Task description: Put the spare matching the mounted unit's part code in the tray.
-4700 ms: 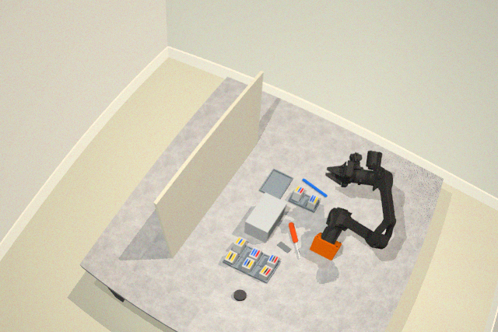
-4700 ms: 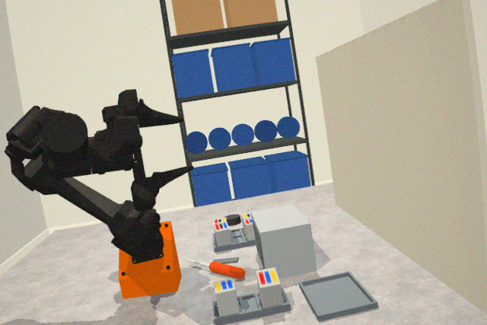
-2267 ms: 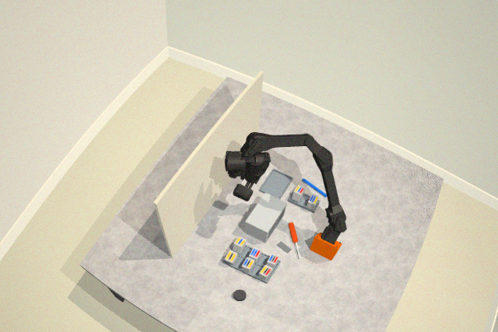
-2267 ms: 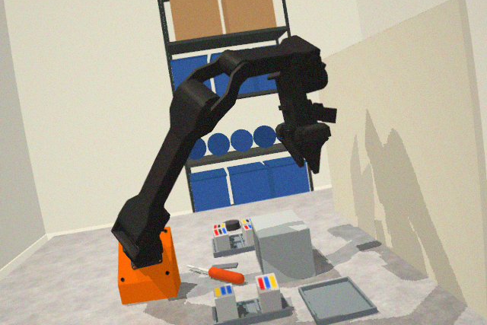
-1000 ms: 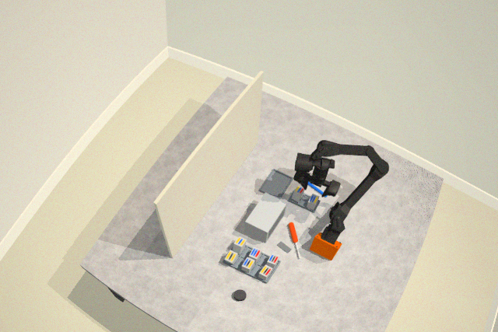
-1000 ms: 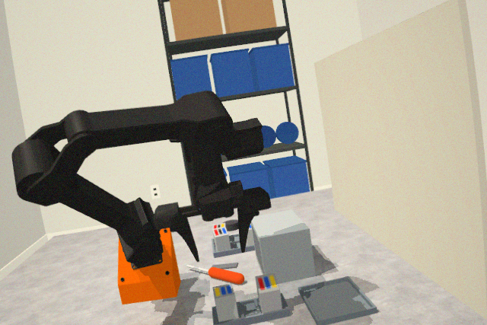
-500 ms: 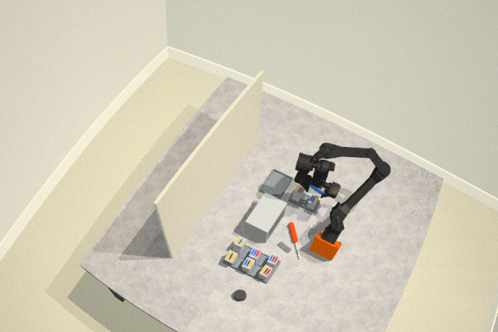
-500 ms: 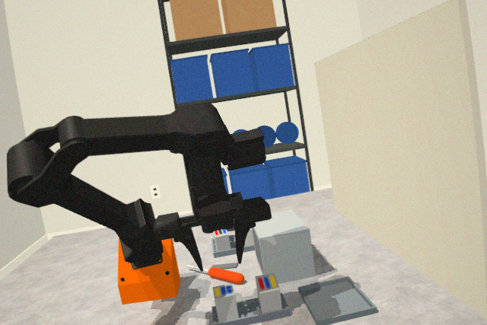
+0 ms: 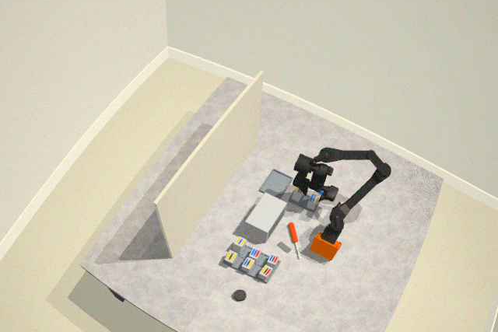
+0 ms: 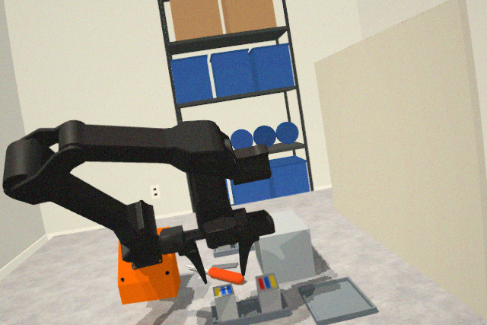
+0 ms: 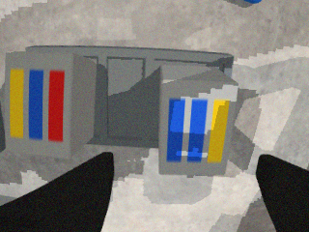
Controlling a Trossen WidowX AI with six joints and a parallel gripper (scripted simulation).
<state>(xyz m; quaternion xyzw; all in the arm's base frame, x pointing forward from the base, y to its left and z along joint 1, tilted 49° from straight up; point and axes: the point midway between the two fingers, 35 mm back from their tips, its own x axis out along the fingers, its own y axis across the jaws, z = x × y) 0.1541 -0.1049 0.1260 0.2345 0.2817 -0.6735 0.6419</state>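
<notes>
Now: the grey spare block 3 cm below my gripper tip, 1 cm to the right of it and 1 cm behind it. From my gripper tip the other things lie so: blue pen: 9 cm to the right, 6 cm below, 2 cm ahead; grey tray: 18 cm ahead, 7 cm below, 2 cm to the right; two-place rack: 6 cm below, 3 cm ahead, 1 cm to the right.
</notes>
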